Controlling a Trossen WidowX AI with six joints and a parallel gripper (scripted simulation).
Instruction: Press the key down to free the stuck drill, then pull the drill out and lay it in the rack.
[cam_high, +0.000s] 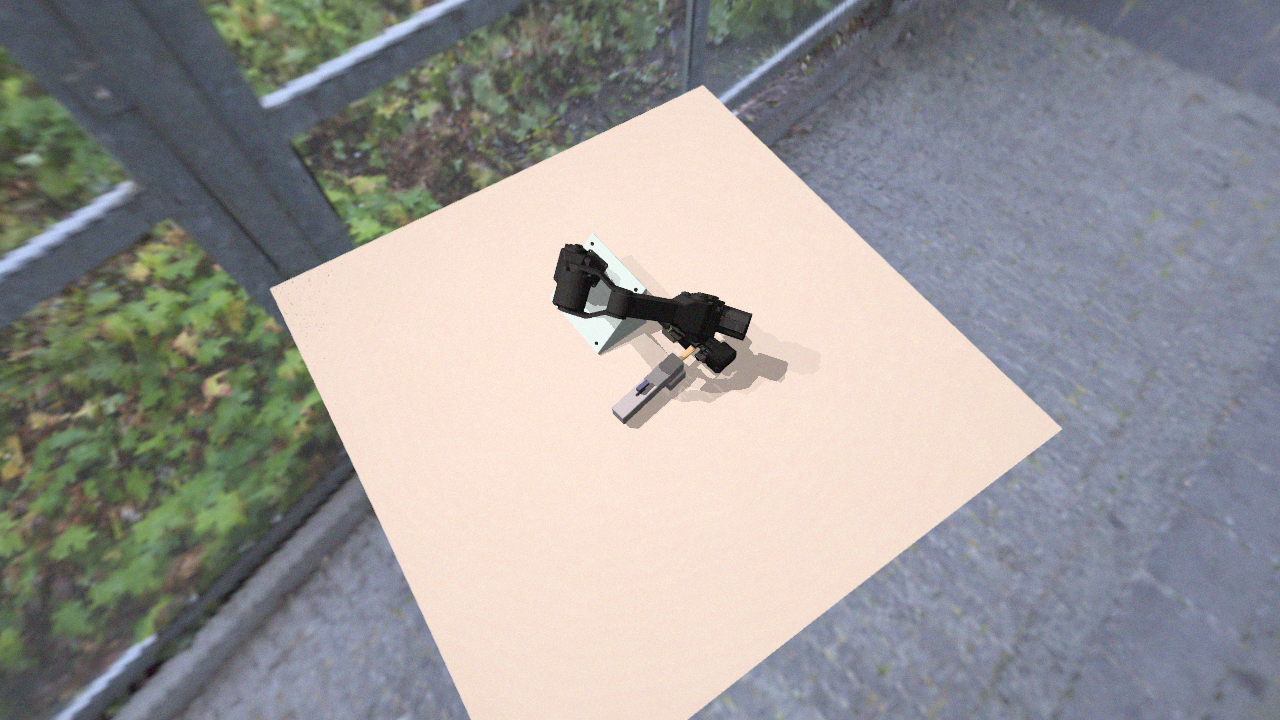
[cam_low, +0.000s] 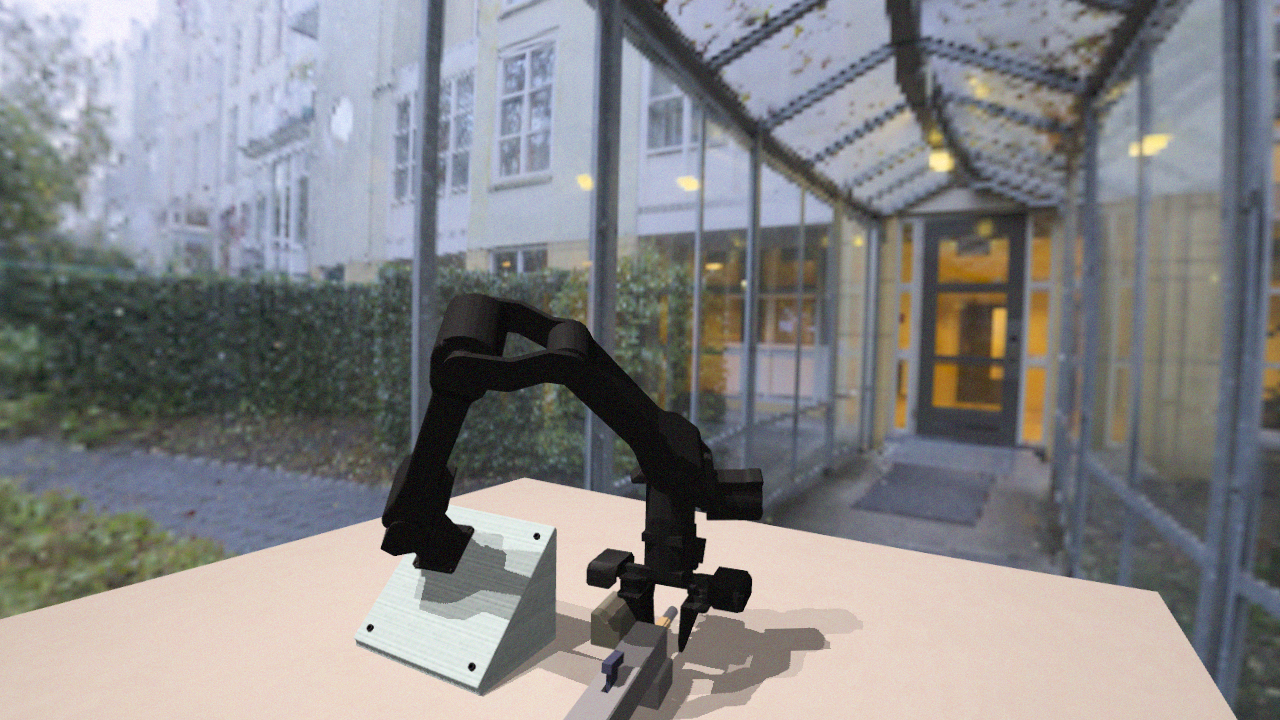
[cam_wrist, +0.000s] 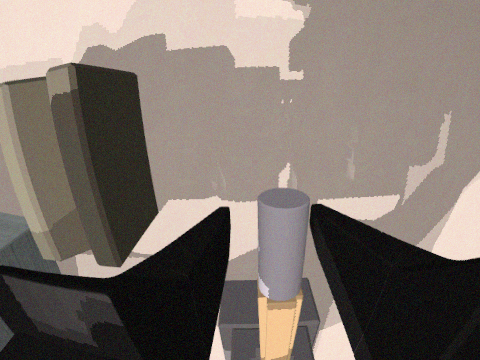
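Now: the drill 4 cm to the right of my gripper tip and 3 cm above it. Also, from my gripper tip: dark blue key 1 cm ahead, 16 cm to the right, 4 cm above; rack 8 cm behind, 2 cm to the left, 1 cm above.
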